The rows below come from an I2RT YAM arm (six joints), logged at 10 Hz.
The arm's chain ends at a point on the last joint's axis. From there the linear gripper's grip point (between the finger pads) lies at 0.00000 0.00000 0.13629 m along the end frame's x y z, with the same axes.
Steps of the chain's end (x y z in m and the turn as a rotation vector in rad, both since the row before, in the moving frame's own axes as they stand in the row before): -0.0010, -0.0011, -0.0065, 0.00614, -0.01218, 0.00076; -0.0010, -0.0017, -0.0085, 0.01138, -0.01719, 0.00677; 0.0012, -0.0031, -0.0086, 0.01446, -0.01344, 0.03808; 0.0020, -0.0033, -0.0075, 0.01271, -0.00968, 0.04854; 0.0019, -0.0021, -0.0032, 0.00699, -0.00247, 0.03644; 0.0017, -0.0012, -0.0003, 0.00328, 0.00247, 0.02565
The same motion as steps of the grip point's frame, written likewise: -0.0027, -0.0019, -0.0065, 0.00614, -0.01218, 0.00076; -0.0033, -0.0033, -0.0085, 0.01138, -0.01719, 0.00677; -0.0006, -0.0051, -0.0086, 0.01446, -0.01344, 0.03808; 0.0007, -0.0051, -0.0075, 0.01271, -0.00968, 0.04854; 0.0016, -0.0031, -0.0032, 0.00699, -0.00247, 0.03644; 0.0020, -0.0016, -0.0003, 0.00328, 0.00247, 0.02565
